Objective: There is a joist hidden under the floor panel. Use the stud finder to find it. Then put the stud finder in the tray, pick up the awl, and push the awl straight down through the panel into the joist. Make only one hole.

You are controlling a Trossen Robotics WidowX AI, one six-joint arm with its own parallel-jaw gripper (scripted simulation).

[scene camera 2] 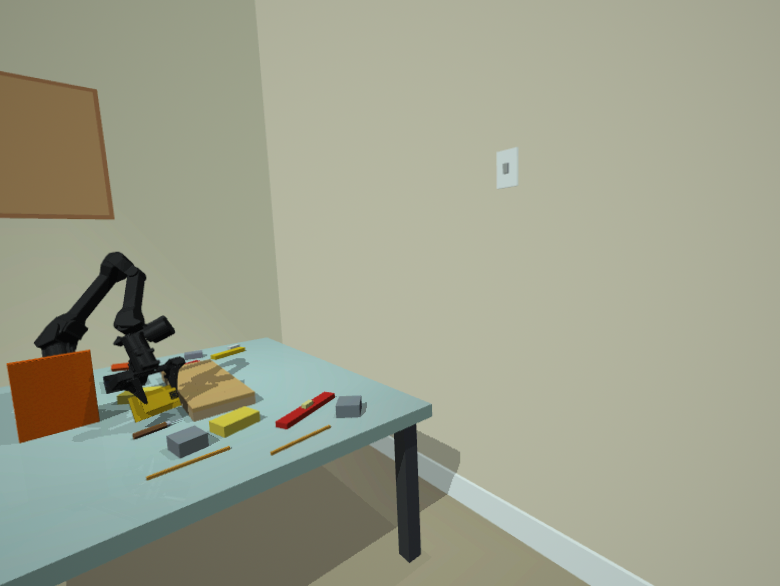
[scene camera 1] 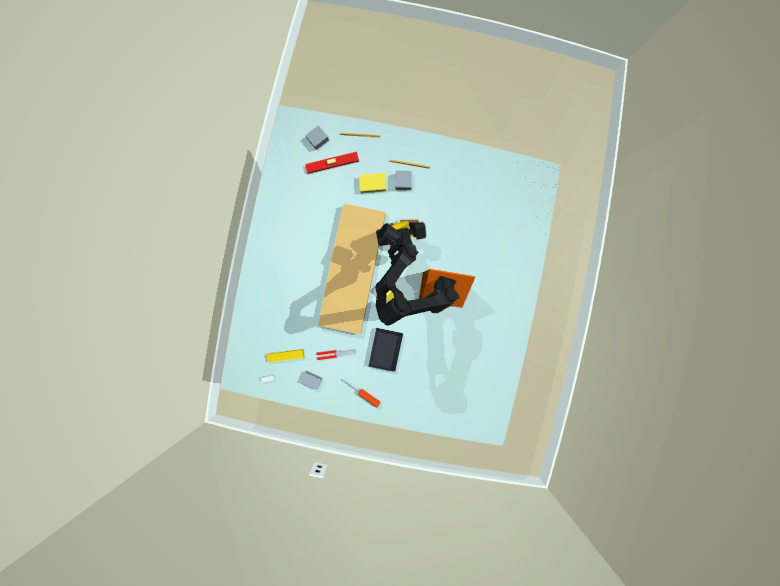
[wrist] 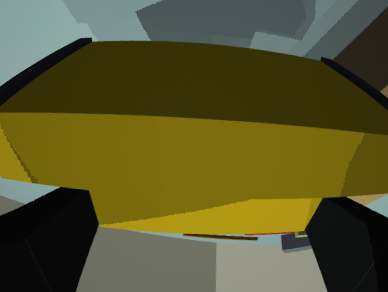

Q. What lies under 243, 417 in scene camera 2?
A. A yellow block.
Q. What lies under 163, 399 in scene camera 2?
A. A yellow stud finder.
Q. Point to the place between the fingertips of my gripper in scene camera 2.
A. At 161, 398
